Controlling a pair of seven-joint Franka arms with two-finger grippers.
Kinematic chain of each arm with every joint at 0, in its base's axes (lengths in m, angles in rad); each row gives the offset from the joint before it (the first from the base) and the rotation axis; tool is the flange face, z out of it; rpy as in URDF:
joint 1: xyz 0 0 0.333 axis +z
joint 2: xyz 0 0 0 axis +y
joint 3: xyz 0 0 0.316 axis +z
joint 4: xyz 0.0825 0 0 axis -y
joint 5: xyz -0.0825 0 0.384 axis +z
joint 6: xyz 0 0 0 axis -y
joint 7: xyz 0.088 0 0 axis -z
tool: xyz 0 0 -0.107 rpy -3.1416 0 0
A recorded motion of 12 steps. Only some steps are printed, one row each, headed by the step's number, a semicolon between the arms.
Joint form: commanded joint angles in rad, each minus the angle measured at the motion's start. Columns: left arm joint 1, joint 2, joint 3, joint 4, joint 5, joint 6, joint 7; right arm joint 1, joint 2, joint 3, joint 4, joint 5, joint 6, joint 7.
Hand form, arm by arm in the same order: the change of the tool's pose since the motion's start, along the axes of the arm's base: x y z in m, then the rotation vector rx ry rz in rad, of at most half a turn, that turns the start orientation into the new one. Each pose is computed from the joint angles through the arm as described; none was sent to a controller.
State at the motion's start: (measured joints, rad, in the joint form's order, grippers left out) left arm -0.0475 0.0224 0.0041 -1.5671 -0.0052 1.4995 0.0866; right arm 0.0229 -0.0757 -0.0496 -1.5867 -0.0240 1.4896 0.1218
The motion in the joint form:
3: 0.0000 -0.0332 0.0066 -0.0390 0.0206 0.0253 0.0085; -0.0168 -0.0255 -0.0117 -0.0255 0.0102 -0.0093 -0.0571
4: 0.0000 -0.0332 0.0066 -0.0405 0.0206 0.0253 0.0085; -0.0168 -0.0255 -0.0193 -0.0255 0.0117 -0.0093 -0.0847
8: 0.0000 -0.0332 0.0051 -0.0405 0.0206 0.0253 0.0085; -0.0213 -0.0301 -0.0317 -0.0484 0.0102 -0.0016 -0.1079
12: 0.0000 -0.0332 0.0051 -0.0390 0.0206 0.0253 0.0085; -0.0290 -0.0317 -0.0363 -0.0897 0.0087 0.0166 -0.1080
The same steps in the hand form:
3: -0.0076 0.0063 0.0021 0.0189 -0.0202 -0.0024; -0.0099 -0.0139 0.0005 0.0145 0.0096 0.0292
4: -0.0076 0.0063 0.0014 0.0190 -0.0187 -0.0025; -0.0101 -0.0179 0.0005 0.0176 0.0097 0.0494
8: -0.0077 0.0055 0.0014 0.0190 -0.0187 -0.0040; -0.0116 -0.0270 -0.0072 0.0195 0.0205 0.0558
12: -0.0076 0.0055 0.0021 0.0189 -0.0202 -0.0039; -0.0115 -0.0335 -0.0241 0.0212 0.0419 0.0438

